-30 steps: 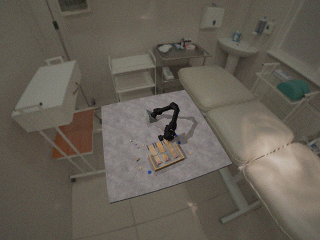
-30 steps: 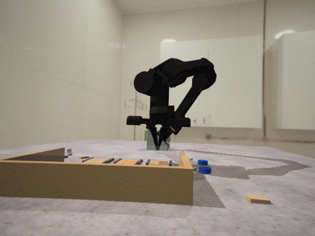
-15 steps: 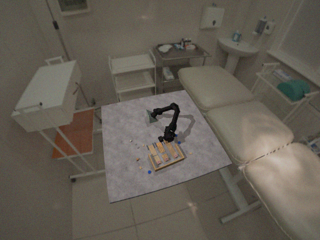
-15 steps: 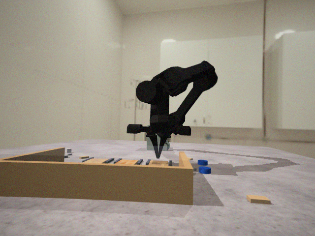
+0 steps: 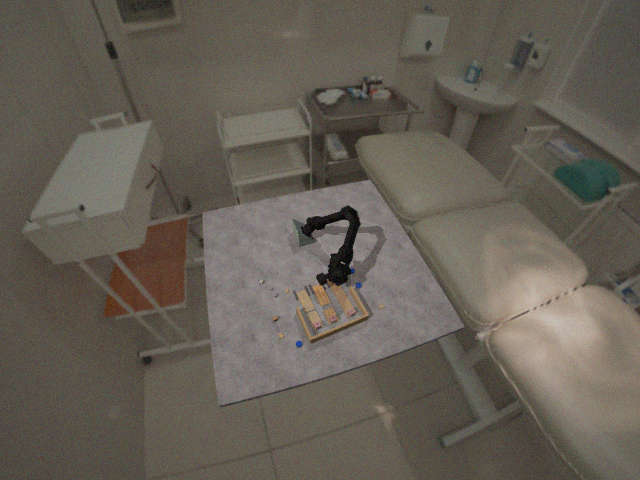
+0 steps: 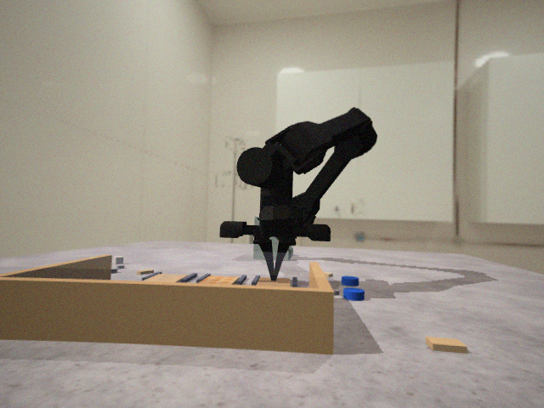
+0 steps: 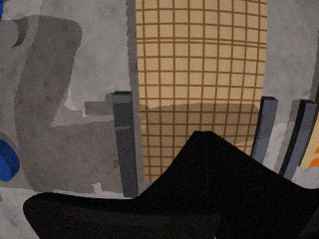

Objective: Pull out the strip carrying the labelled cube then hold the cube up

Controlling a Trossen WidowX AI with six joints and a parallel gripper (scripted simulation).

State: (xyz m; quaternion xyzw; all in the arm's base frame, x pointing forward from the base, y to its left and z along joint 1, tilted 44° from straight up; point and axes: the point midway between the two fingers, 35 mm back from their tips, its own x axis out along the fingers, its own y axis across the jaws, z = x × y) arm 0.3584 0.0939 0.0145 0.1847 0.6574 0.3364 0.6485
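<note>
Now: the orange gridded strip 10 cm ahead of my gripper tip and 2 cm to the left of it.
</note>
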